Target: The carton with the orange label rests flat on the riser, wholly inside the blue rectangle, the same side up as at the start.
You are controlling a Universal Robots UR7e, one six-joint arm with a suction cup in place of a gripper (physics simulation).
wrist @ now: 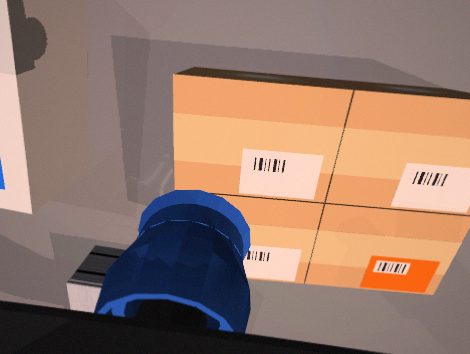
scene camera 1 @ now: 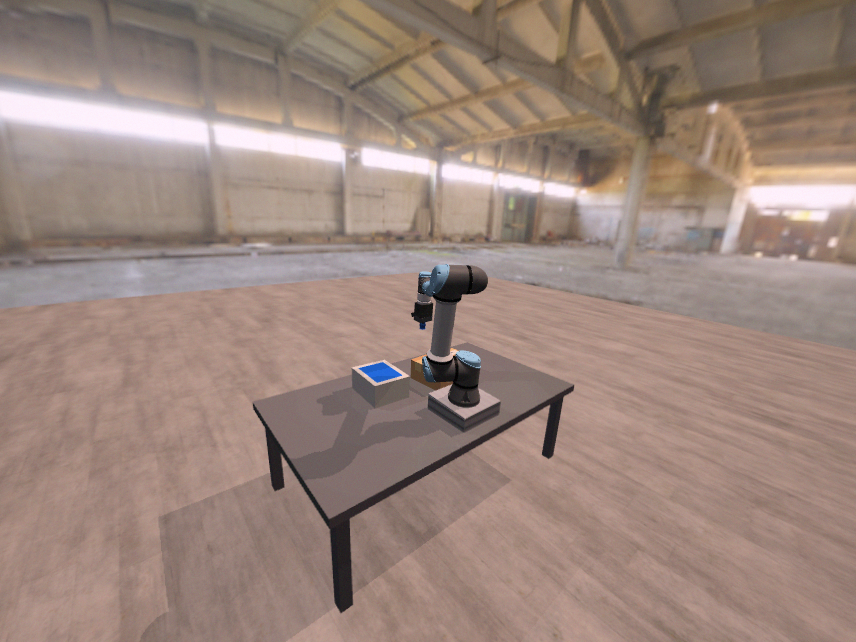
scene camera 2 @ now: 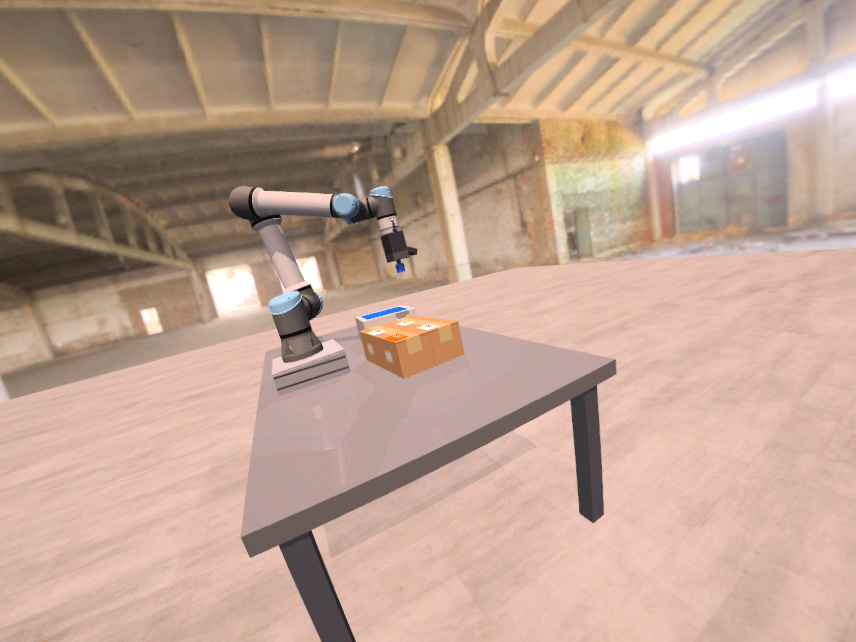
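Where they show: hand, its tool point: (wrist: 194,238) (scene camera 1: 422,328) (scene camera 2: 401,272); arm's base, origin of its link: (scene camera 1: 463,398) (scene camera 2: 303,354).
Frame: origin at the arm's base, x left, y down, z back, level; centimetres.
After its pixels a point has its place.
The carton with the orange label (scene camera 2: 414,357) @[x -37.5, y 2.8, z -28.3 cm] (wrist: 345,245) @[x -24.8, y -3.7, z -28.9 cm] stands flat in a tight block of several brown cartons, label up. It is at the lower right of the block in the wrist view. In scene camera 1 the arm partly hides the block, and this carton cannot be told apart. The riser (scene camera 1: 376,392) @[x 29.7, y -0.5, z -29.3 cm] (scene camera 2: 367,323) @[x 10.5, y -2.9, z -29.5 cm] (wrist: 14,125) @[x 10.5, y -4.1, z -37.8 cm] is a grey box with a pale rim; the blue rectangle (scene camera 1: 379,371) @[x 19.7, y -4.1, z -41.5 cm] (scene camera 2: 384,313) @[x 17.2, y -4.1, z -40.3 cm] (wrist: 1,177) @[x 13.0, y -4.1, z -31.9 cm] on its top is bare. My suction gripper (scene camera 1: 422,326) (scene camera 2: 400,268) (wrist: 195,215) hangs high above the table, open, with nothing on its blue cup.
Three white-labelled cartons (wrist: 250,125) @[x -11.7, y -3.7, z -41.1 cm] (wrist: 415,150) @[x -27.8, y -3.7, z -41.0 cm] (wrist: 272,272) @[x -17.4, y -3.7, z -23.4 cm] adjoin the orange-labelled one. The riser stands beside the block with a gap between. The arm's grey base plinth (scene camera 1: 463,414) @[x 9.8, y 0.6, z 8.7 cm] (scene camera 2: 311,375) @[x -13.6, y 4.8, z 0.2 cm] (wrist: 82,295) @[x 8.6, y -0.4, z -11.2 cm] stands near one long edge of the table (scene camera 1: 518,386) @[x -46.2, y 8.0, z 0.9 cm] (scene camera 2: 484,393) @[x -64.9, y 7.9, z -32.8 cm].
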